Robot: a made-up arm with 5 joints.
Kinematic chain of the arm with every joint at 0, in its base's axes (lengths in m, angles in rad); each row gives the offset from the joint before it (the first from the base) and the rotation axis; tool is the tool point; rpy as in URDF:
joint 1: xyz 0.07 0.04 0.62 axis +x
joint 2: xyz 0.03 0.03 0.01 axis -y
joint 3: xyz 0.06 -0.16 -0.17 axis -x
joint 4: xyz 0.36 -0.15 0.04 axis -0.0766 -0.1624 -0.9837
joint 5: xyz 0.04 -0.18 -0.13 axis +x
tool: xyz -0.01 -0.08 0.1 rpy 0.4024 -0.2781 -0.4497
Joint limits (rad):
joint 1: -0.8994..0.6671
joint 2: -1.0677..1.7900
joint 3: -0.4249..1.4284
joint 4: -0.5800..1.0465
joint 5: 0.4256..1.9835
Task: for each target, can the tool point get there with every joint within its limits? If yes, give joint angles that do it. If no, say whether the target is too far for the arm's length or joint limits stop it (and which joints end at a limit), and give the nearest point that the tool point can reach.
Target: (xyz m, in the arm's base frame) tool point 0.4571 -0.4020 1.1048
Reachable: yes | joints -0.3393 0.8069 0.6130 -0.0547 1.4602
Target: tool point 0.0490 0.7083 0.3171
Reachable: no: joint limits stop it (at a limit: joint 1, joint 3, joint 4, joint 5) | nearest point 0.0425 0.2274 -0.1688 | short by 0.684 m
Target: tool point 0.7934 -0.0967 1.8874
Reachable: no: too far | nearest point 0.5130 -0.0419 1.3797 | short by 0.583 m
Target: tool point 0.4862 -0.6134 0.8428
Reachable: yes | joints 0.2631 1.1261 0.0918 -0.1978 0.5906
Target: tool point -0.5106 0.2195 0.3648
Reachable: no: joint limits stop it (at a limit: joint 1, joint 2, joint 3, joint 4, joint 5) | nearest point -0.2043 0.0400 0.0495 | short by 0.475 m
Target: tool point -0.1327 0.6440 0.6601
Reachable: no: joint limits stop it (at a limit: joint 1, joint 3, joint 5) | nearest point -0.1105 0.2556 1.0742 | short by 0.568 m
